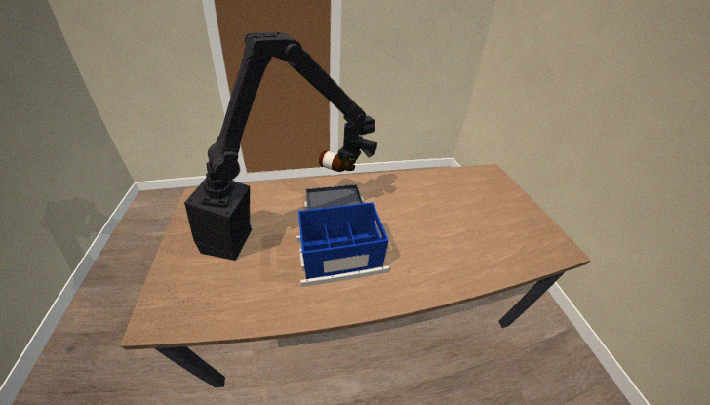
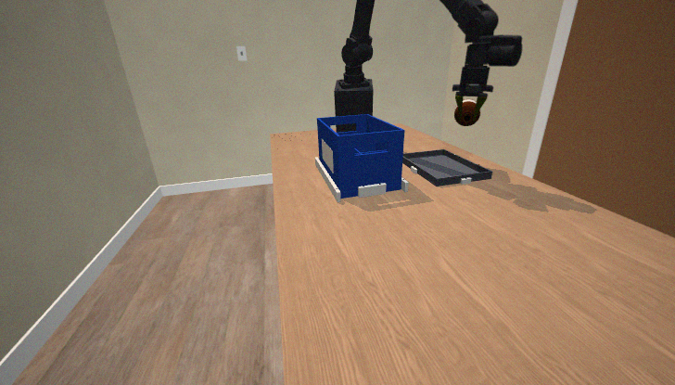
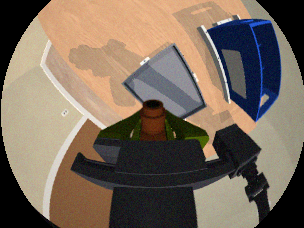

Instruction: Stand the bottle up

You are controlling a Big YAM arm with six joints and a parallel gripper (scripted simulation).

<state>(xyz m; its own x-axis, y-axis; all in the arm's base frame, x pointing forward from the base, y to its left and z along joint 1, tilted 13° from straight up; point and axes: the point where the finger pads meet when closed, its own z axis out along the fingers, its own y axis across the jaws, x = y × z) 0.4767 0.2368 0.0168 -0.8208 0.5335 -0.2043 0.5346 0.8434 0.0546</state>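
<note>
Right now my hand is 40 mm past the brown bottle and 30 mm to the right of it. The rest, counted from my hand: dark grey tray: 170 mm below, 70 mm behind, 30 mm to the right; blue crate: 330 mm to the right, 100 mm below, 60 mm behind.
</note>
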